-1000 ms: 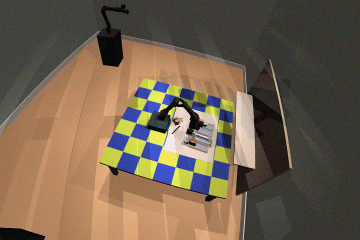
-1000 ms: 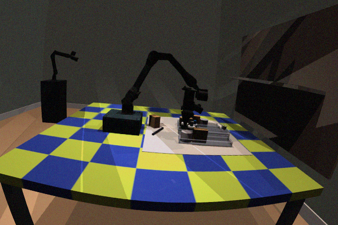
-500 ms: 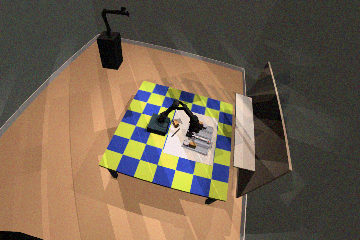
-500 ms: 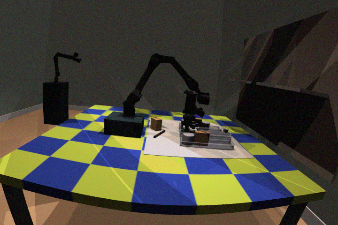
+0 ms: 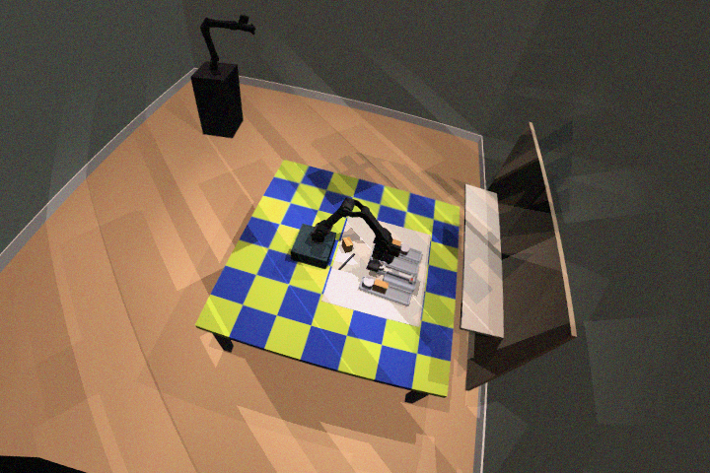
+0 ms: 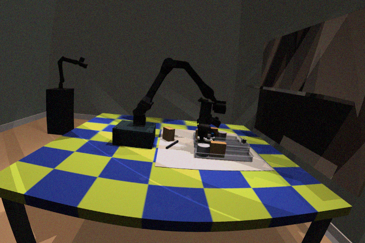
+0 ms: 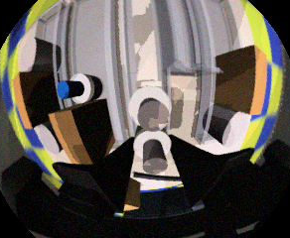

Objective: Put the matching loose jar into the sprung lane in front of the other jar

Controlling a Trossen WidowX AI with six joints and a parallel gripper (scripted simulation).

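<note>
Right now my gripper tip is 15 cm past the black pen, 1 cm to the right of it and 3 cm above it.
</note>
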